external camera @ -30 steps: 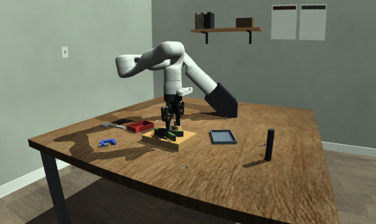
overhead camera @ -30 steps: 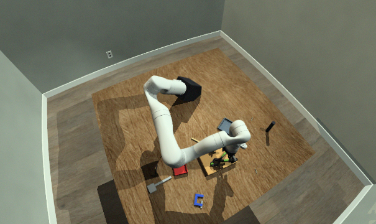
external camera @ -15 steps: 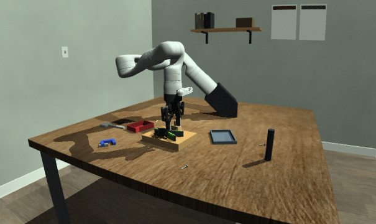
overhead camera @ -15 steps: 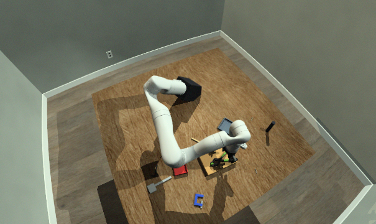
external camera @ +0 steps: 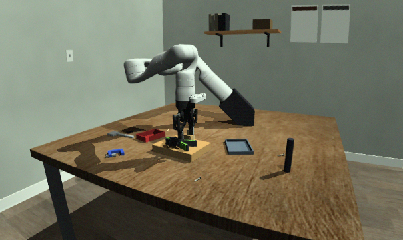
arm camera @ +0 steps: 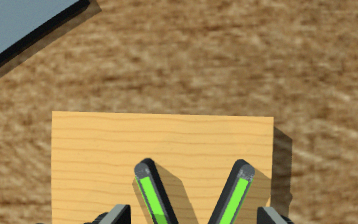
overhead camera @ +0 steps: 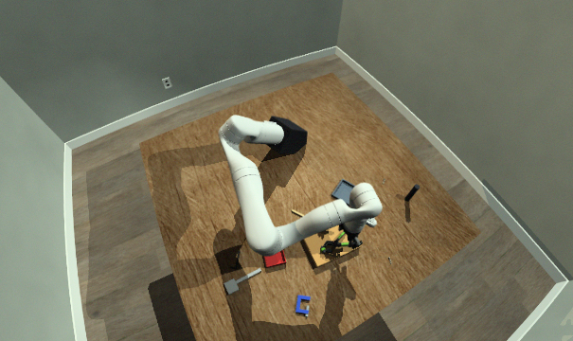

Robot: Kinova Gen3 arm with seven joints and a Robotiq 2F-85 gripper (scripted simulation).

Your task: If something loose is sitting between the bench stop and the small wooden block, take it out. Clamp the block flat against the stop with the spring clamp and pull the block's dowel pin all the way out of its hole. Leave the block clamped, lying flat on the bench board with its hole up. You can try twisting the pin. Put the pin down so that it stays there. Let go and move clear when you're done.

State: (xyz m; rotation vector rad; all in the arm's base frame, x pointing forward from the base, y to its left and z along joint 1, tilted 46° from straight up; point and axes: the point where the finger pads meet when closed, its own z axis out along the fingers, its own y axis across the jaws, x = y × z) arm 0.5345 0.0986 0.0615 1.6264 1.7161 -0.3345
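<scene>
Right now the tan bench board is 6 cm below my hand, 4 cm to the right of it and 3 cm behind it. The rest, counted from my hand: thin pale stick 20 cm behind, 9 cm to the right, 8 cm below; then small wooden block 9 cm behind, 5 cm below, 4 cm to the right; then dowel pin 9 cm behind, 4 cm to the right, 3 cm below.
</scene>
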